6 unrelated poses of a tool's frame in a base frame.
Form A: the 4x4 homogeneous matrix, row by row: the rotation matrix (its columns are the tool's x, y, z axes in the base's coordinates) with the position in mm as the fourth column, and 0 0 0 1 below. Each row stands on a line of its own.
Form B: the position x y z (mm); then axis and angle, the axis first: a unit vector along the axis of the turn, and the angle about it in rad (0 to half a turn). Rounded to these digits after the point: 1 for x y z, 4 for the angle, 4 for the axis.
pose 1, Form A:
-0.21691 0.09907 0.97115 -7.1
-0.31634 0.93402 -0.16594 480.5
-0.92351 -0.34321 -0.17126 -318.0
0 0 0 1
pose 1, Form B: -7.1 480.5 -318.0 -0.0910 0.9727 -0.2133 1.7999
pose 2, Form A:
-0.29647 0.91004 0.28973 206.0
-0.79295 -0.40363 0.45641 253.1
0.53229 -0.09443 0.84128 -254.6
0 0 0 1
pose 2, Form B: 206.0 253.1 -254.6 -0.3050 -0.1343 -0.9428 2.0146
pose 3, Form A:
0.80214 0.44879 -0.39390 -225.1
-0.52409 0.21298 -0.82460 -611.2
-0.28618 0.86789 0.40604 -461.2
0 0 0 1
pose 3, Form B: -225.1 -611.2 -461.2 0.8657 -0.0551 -0.4976 1.3586
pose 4, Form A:
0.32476 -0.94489 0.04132 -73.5
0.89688 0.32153 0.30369 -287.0
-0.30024 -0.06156 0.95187 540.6
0 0 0 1
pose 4, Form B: -73.5 -287.0 540.6 -0.1914 0.1790 0.9651 1.2671
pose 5, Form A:
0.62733 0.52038 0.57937 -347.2
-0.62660 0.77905 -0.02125 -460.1
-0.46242 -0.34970 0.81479 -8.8
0 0 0 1
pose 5, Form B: -347.2 -460.1 -8.8 -0.2074 0.6577 -0.7241 0.9140
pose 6, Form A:
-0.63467 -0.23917 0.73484 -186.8
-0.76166 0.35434 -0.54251 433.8
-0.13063 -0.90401 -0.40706 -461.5
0 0 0 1
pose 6, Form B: -186.8 433.8 -461.5 -0.3367 0.8061 -0.4866 2.5749
